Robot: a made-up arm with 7 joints. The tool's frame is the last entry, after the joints. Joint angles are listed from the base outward. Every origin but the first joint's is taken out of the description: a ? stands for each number. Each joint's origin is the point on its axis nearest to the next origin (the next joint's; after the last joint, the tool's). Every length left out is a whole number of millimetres.
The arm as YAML. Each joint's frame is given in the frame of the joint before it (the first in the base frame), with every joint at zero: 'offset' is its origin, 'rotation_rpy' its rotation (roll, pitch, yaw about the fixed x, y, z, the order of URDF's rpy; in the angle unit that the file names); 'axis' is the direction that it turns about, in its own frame. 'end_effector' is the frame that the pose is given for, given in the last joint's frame.
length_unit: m
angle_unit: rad
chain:
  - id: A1
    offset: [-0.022, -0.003, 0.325]
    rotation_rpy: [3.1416, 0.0, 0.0]
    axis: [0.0, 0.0, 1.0]
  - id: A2
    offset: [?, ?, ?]
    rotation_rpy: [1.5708, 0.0, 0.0]
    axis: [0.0, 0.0, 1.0]
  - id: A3
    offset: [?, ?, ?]
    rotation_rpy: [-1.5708, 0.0, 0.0]
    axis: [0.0, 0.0, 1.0]
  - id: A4
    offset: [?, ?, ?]
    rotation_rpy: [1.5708, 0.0, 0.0]
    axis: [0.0, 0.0, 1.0]
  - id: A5
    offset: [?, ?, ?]
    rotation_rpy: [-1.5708, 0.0, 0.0]
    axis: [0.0, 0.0, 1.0]
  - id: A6
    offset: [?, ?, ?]
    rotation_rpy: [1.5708, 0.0, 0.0]
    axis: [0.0, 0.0, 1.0]
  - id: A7
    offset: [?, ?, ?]
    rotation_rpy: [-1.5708, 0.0, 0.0]
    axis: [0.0, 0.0, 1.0]
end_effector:
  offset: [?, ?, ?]
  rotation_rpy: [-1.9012, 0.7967, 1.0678]
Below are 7 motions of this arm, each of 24 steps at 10 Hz.
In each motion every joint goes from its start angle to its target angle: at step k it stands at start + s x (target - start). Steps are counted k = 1, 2, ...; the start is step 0. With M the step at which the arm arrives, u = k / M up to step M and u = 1 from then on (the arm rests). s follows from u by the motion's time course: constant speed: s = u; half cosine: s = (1 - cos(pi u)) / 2; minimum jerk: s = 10 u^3 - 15 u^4 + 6 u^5.
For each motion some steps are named. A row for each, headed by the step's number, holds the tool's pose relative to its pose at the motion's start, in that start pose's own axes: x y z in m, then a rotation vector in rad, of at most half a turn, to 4 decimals.
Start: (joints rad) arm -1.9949 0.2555 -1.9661 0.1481 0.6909 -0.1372 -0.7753
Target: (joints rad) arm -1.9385 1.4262 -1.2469 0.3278 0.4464 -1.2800 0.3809
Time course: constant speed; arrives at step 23
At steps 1, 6, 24:
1: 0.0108 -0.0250 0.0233 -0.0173 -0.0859 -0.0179
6: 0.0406 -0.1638 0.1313 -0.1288 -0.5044 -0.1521
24: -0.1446 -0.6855 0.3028 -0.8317 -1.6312 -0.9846

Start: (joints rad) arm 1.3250 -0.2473 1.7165 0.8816 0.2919 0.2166 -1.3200
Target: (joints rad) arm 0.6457 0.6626 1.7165 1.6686 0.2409 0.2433 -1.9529
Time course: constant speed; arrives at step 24
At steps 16, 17, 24:
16: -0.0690 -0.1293 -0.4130 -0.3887 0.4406 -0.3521
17: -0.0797 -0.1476 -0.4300 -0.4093 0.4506 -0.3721
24: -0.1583 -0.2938 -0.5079 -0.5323 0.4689 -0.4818

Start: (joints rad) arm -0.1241 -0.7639 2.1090 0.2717 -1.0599 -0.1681 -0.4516
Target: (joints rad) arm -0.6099 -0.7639 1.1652 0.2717 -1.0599 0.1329 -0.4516
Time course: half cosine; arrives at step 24
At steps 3, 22, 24:
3: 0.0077 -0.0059 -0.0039 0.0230 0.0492 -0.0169
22: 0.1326 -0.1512 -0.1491 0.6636 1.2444 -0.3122
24: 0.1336 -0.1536 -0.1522 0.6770 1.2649 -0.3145

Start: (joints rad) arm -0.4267 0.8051 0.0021 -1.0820 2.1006 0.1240 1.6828
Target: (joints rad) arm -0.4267 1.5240 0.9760 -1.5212 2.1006 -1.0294 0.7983
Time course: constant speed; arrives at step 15
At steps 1, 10, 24:
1: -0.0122 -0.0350 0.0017 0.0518 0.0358 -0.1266
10: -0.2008 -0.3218 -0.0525 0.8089 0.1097 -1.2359
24: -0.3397 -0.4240 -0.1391 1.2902 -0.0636 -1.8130

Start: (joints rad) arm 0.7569 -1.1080 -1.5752 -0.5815 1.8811 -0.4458 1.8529
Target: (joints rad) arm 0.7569 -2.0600 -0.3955 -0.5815 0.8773 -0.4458 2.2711
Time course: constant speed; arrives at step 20
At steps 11, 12, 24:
11: 0.2741 -0.2615 -0.1747 -0.1862 0.3612 -0.7119
12: 0.2873 -0.2900 -0.1939 -0.2055 0.3947 -0.7729
24: 0.3213 -0.5201 -0.3479 -0.3801 0.6496 -1.2336

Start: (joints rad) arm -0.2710 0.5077 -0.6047 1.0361 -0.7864 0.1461 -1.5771
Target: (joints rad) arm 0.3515 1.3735 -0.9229 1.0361 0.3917 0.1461 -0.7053
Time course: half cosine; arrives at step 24
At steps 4, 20, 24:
4: -0.0104 0.0198 0.0344 -0.0308 -0.1046 -0.0074
20: -0.3068 0.0600 0.4773 -0.3110 -1.1186 -0.4438
24: -0.3332 0.0452 0.5070 -0.3332 -1.1691 -0.4914

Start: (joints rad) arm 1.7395 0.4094 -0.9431 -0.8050 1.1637 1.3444 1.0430
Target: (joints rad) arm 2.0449 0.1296 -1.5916 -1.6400 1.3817 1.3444 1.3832
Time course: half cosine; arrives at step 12
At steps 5, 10, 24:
5: 0.0371 -0.0901 -0.0700 0.2231 0.1708 -0.0158
10: 0.0504 -0.1519 -0.1925 0.4591 0.4512 0.0627
24: 0.0484 -0.1536 -0.2061 0.4780 0.4838 0.0813

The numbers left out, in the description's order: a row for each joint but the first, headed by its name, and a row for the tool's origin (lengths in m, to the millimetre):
A2: 0.016 -0.007 0.0
A3: 0.012 -0.483 0.0
A4: -0.012 -0.005 0.0
A5: -0.009 -0.187 0.0
A6: -0.024 -0.015 0.0
A7: -0.026 -0.039 0.0
tool: 0.015 0.021 0.0

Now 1 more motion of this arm.
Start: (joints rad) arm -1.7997 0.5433 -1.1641 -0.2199 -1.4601 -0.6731 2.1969
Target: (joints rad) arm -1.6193 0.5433 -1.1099 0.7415 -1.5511 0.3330 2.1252
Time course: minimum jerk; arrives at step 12
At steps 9, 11, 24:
9: -0.0054 0.0581 -0.1168 -0.6413 0.0252 0.9577
11: -0.0063 0.0531 -0.1336 -0.6998 0.0814 1.0517
24: -0.0063 0.0527 -0.1344 -0.7026 0.0845 1.0564

